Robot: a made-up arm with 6 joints. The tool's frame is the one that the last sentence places.
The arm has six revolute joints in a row. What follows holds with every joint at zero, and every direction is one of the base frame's. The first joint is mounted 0.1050 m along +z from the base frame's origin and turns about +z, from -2.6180 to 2.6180 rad. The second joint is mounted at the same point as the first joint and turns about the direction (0.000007, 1, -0.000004), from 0.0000 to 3.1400 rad. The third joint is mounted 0.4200 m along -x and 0.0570 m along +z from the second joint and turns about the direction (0.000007, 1, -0.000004), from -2.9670 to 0.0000 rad. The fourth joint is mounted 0.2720 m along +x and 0.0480 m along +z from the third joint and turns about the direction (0.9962, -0.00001, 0.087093), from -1.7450 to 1.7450 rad. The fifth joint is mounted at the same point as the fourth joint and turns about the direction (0.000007, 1, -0.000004), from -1.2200 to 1.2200 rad. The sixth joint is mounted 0.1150 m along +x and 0.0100 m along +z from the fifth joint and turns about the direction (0.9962, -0.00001, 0.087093), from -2.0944 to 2.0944 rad. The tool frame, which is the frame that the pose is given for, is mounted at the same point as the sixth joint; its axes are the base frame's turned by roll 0.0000, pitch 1.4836 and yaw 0.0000 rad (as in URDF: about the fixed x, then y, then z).
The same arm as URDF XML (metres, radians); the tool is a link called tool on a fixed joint. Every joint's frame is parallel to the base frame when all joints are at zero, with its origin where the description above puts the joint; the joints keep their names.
<robot name="arm">
<joint name="tool_joint" type="fixed"><parent link="link6"/><child link="tool"/><origin xyz="0 0 0" rpy="0 1.4836 0"/></joint>
<joint name="joint 6" type="revolute"><parent link="link5"/><child link="link6"/><origin xyz="0.115 0 0.01" rpy="0 0 0"/><axis xyz="0.9962 0 0.0871"/><limit lower="-2.0944" upper="2.0944"/></joint>
<joint name="joint 5" type="revolute"><parent link="link4"/><child link="link5"/><origin xyz="0 0 0" rpy="0 0 0"/><axis xyz="0 1 0"/><limit lower="-1.22" upper="1.22"/></joint>
<joint name="joint 4" type="revolute"><parent link="link3"/><child link="link4"/><origin xyz="0.272 0 0.048" rpy="0 0 0"/><axis xyz="0.9962 0 0.0871"/><limit lower="-1.745" upper="1.745"/></joint>
<joint name="joint 3" type="revolute"><parent link="link2"/><child link="link3"/><origin xyz="-0.42 0 0.057" rpy="0 0 0"/><axis xyz="0 1 0"/><limit lower="-2.967" upper="0"/></joint>
<joint name="joint 2" type="revolute"><parent link="link1"/><child link="link2"/><origin xyz="0 0 0" rpy="0 0 0"/><axis xyz="0 1 0"/><limit lower="0" upper="3.14"/></joint>
<joint name="joint 1" type="revolute"><parent link="base_link"/><child link="link1"/><origin xyz="0 0 0.105" rpy="0 0 0"/><axis xyz="0 0 1"/><limit lower="-2.618" upper="2.618"/></joint>
<link name="base_link"/>
<link name="link1"/>
<link name="link2"/>
<link name="link3"/>
<link name="link4"/>
<link name="link5"/>
<link name="link6"/>
<link name="tool"/>
</robot>

